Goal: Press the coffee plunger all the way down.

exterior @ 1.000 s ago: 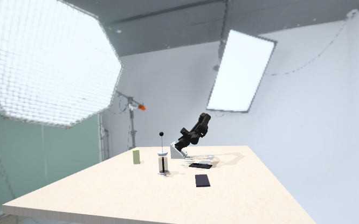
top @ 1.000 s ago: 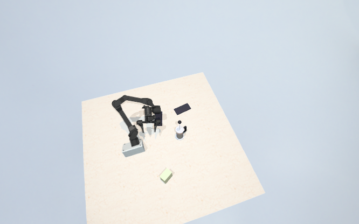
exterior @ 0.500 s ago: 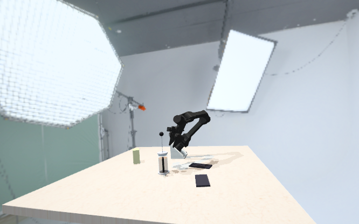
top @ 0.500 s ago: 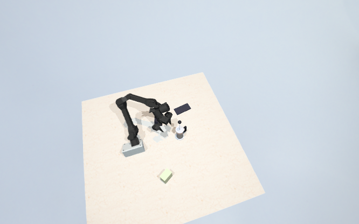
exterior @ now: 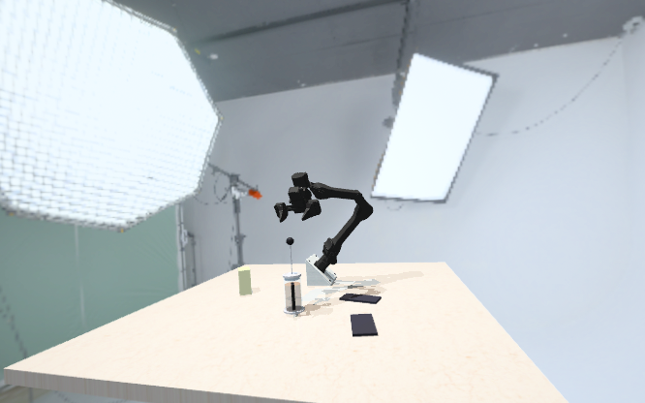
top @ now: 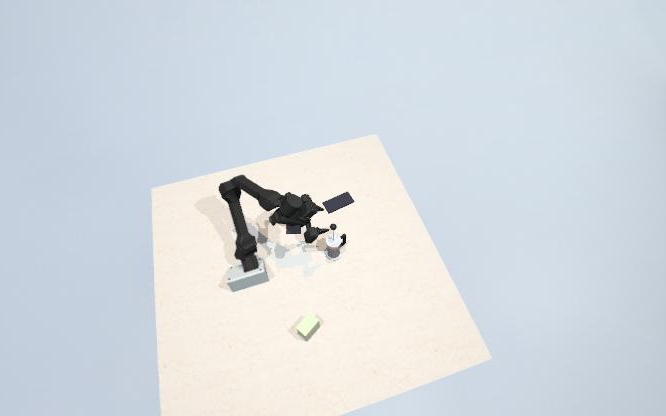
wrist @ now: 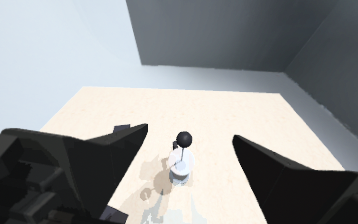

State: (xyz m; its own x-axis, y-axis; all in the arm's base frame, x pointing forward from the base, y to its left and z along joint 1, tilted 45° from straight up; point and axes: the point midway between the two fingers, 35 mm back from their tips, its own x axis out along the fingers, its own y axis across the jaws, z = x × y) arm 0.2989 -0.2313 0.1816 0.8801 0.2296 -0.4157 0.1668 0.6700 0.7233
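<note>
The glass coffee press is 40 mm ahead of my gripper tip and 200 mm below it.
</note>
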